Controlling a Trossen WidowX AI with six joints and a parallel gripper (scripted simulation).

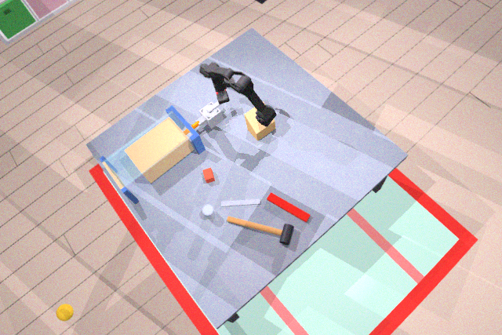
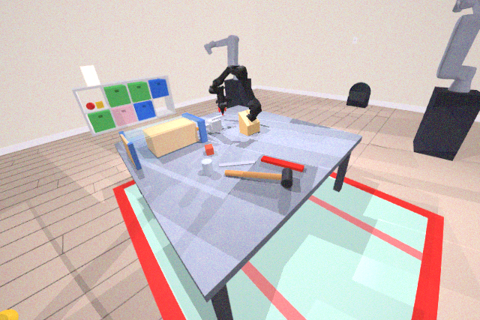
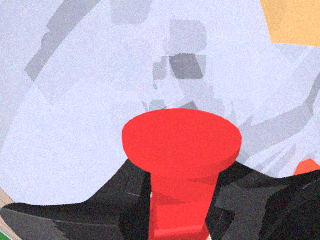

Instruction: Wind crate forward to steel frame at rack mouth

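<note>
The white crank handle lies 40 mm ahead of my gripper tip and 10 mm below it. Also, from my gripper tip: white bar 470 mm to the left, 360 mm ahead, 110 mm below; red knob 20 mm above; white winch 80 mm below, 80 mm ahead, 20 mm to the right.
</note>
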